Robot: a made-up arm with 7 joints.
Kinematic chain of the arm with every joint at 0, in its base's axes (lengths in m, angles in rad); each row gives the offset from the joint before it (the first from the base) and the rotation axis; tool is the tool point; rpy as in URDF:
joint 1: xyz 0 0 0.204 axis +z
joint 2: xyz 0 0 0 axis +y
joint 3: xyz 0 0 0.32 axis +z
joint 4: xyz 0.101 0 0 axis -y
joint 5: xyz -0.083 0 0.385 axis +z
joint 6: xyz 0 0 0 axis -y
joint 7: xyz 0.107 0 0 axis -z
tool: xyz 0 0 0 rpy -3.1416 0 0
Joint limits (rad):
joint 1: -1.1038..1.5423
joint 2: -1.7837..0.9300
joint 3: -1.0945..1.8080
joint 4: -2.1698..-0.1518
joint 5: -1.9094..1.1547
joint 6: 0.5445..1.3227
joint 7: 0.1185..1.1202
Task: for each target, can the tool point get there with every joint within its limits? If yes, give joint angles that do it. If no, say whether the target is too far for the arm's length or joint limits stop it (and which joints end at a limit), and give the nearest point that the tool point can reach.
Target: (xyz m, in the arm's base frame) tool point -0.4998 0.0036 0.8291
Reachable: yes | joints 0.7113 -0.9406 0.9729 -0.8895 -1.2295 1.0637 0.5529
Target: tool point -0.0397 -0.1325 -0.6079
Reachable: no: joint limits stop it (at a limit: joint 1, joint 2, joint 4) | nearest point 0.1019 -0.3520 -0.1562 | short by 0.522 m
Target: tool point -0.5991 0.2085 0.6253
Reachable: yes | joints -0.0062 -1.5067 0.6143 -0.8567 -0.6663 0.6443 0.5940
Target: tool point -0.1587 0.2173 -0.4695
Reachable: no: joint limits stop it (at a limit: joint 1, joint 2, joint 4) | nearest point -0.1137 0.3658 -0.1521 | short by 0.353 m
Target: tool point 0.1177 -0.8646 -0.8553
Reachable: no: too far | nearest point 0.1212 -0.5101 -0.1310 | short by 0.806 m
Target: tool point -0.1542 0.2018 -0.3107
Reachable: no: joint limits stop it (at a limit: joint 1, joint 2, joint 4) | nearest point -0.1329 0.3416 -0.1344 | short by 0.226 m
